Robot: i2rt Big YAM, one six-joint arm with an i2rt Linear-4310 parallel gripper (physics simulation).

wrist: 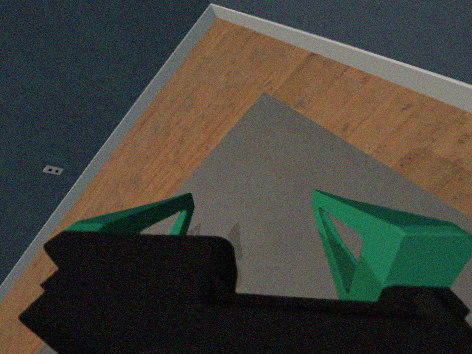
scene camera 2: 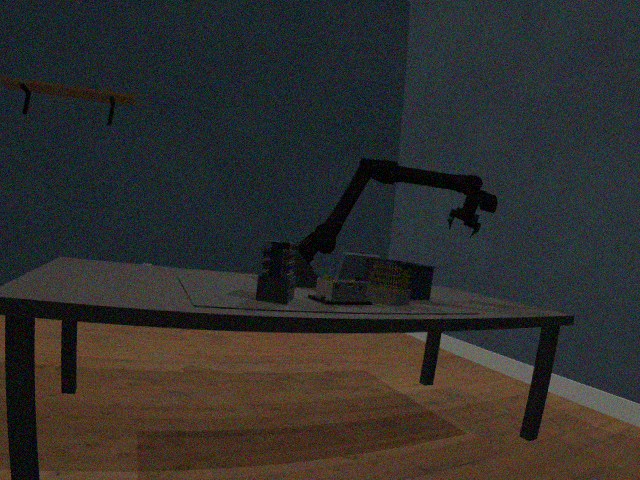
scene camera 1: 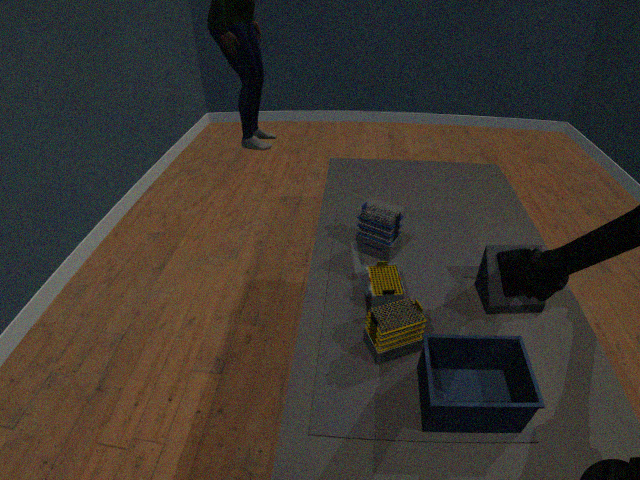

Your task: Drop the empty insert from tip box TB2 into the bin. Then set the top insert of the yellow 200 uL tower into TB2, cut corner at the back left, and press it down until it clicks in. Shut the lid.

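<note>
Tip box TB2 (scene camera 2: 350,291) stands between the two towers, with a yellow grid insert (scene camera 1: 385,280) in its top. A pale lid panel (scene camera 2: 357,264) stands raised behind it in the second scene view. The yellow tower (scene camera 1: 399,330) (scene camera 2: 391,279) is a stack of several inserts, with a speckled top one. The dark blue bin (scene camera 1: 481,406) (scene camera 2: 422,283) stands beside the tower; its inside looks empty in the first scene view. My gripper (scene camera 2: 462,231) (wrist: 249,198) is open and empty, high above the table, out past the bin. Its fingers do not show in the first scene view.
A blue tower (scene camera 1: 379,227) (scene camera 2: 275,273) stands on the other side of TB2. The arm's base rests on a grey block (scene camera 1: 511,304). The grey table (scene camera 1: 413,180) (scene camera 2: 118,273) (wrist: 270,150) has a corner below my fingers. A person (scene camera 1: 248,77) stands beyond the table.
</note>
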